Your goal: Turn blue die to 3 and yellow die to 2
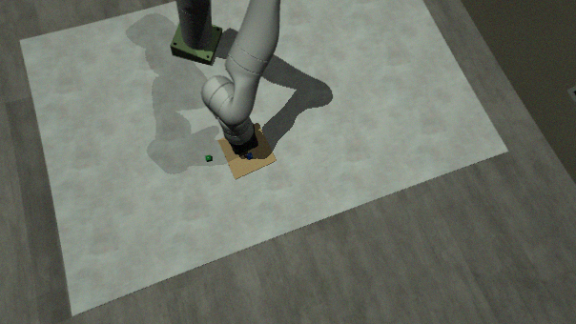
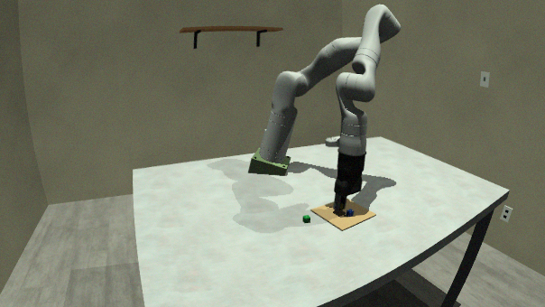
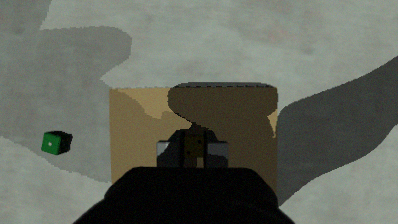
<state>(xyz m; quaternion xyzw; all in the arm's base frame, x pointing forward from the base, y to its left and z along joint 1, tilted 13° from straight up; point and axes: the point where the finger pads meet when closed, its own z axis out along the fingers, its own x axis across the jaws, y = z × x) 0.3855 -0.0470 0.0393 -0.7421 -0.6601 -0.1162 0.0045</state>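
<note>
The yellow die is 10 mm below my hand. From my hand the other things lie so: tan mat 20 mm ahead, 20 mm below; blue die 50 mm ahead, 10 mm below; green die 10 mm behind, 120 mm to the right, 20 mm below.
</note>
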